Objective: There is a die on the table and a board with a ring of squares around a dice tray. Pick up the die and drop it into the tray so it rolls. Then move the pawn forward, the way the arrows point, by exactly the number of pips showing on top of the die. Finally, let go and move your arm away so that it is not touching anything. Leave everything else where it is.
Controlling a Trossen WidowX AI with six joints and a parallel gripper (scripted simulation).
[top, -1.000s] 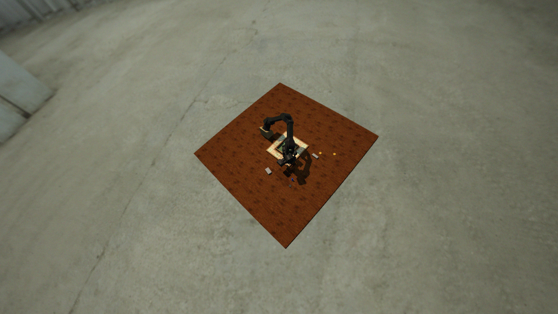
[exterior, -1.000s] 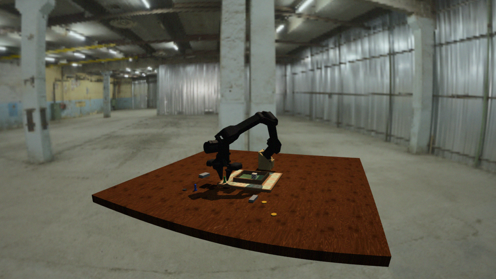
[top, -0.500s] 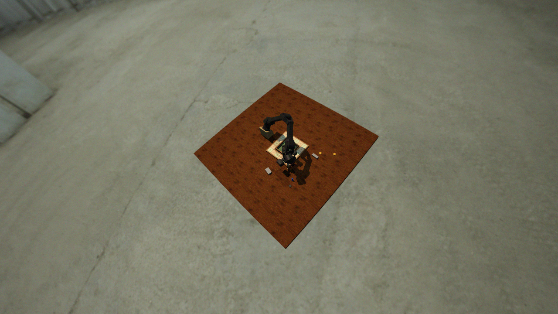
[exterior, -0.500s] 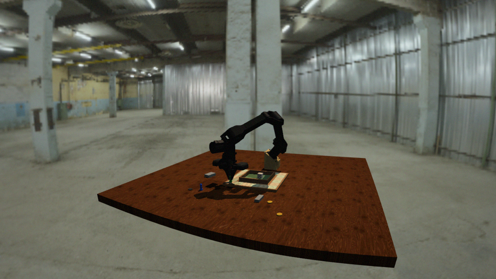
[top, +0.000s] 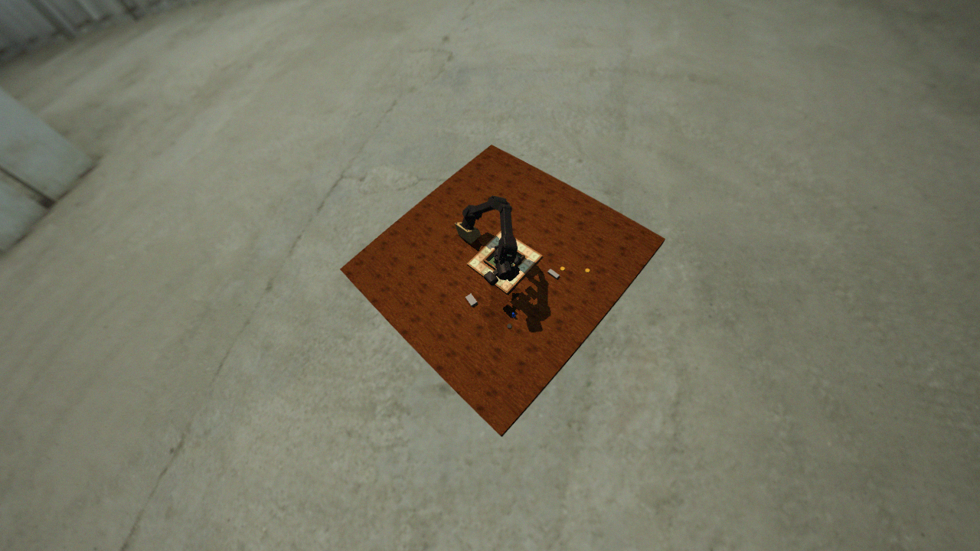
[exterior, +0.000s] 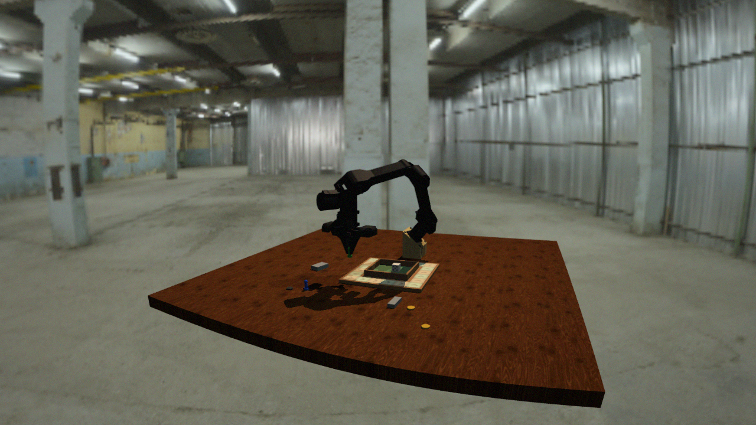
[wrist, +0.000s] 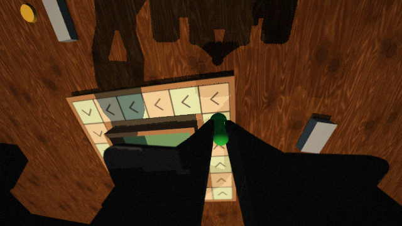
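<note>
My gripper tip is 14 cm past the die, 11 cm to the right of it and 7 cm above it. From my gripper tip the other things lie so: green dice tray (13 cm behind, 10 cm to the left, 9 cm below); green pawn (1 cm above); blue pawn (14 cm ahead, 8 cm to the right, 8 cm below).
</note>
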